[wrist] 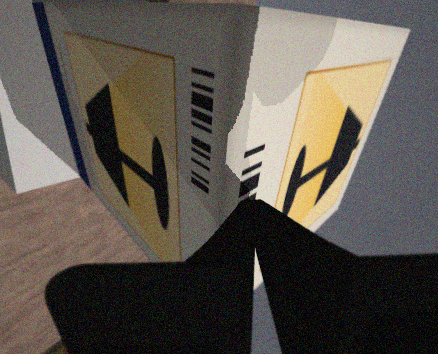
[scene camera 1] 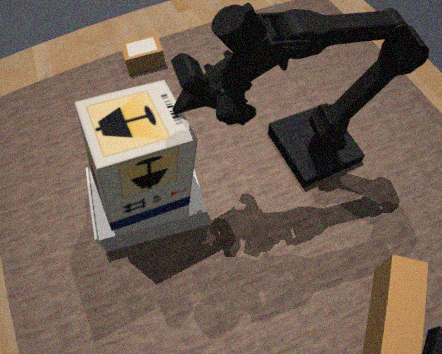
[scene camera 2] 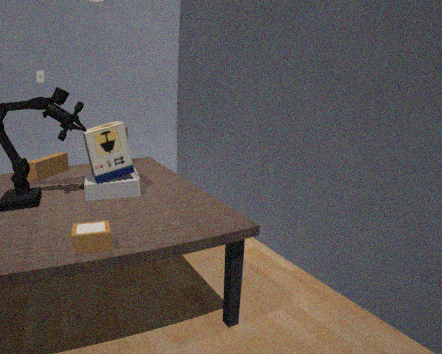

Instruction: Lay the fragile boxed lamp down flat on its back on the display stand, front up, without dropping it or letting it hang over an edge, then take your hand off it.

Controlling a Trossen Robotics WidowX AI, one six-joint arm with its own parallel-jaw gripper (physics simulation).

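Note:
The boxed lamp is a tall white carton with yellow lamp pictures, barcodes and a dark blue band at its bottom. It stands on its lower end on the white display stand, tilted, its top leaning toward the arm in scene camera 2. My gripper is shut and empty. Its tips are at the carton's upper edge beside the barcode, on the arm's side. Whether they press on it cannot be told. The carton's underside is hidden.
A small brown box with a white top lies near the table edge. A long orange-brown block stands on the arm's other side. The arm's black base is beside the stand.

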